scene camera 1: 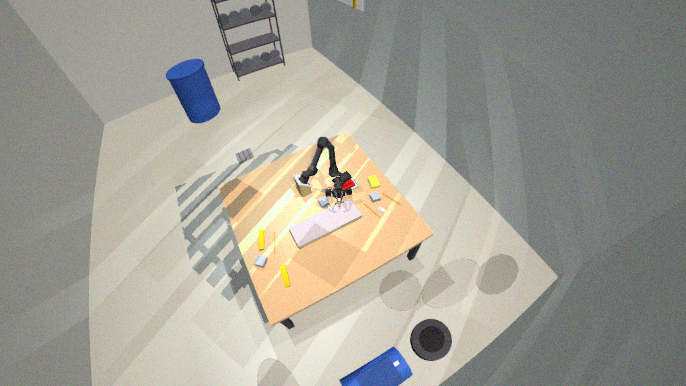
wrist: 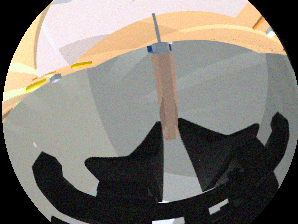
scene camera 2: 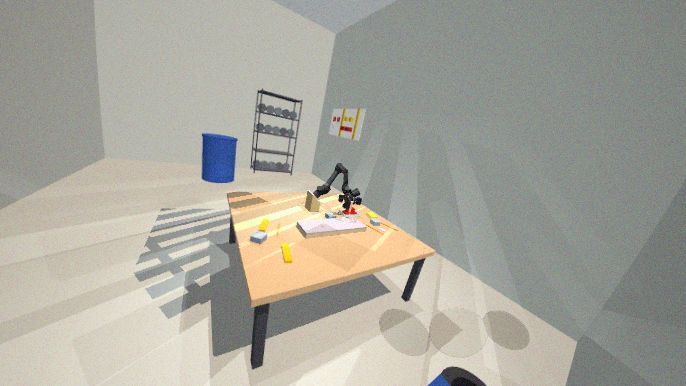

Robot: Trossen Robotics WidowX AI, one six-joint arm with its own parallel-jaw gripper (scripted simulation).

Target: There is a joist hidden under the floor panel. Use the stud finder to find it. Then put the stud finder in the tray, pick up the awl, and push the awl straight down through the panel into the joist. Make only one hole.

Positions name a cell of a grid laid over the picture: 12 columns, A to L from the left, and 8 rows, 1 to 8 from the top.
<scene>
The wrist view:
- my gripper: G5
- awl: G3, held by my gripper
</scene>
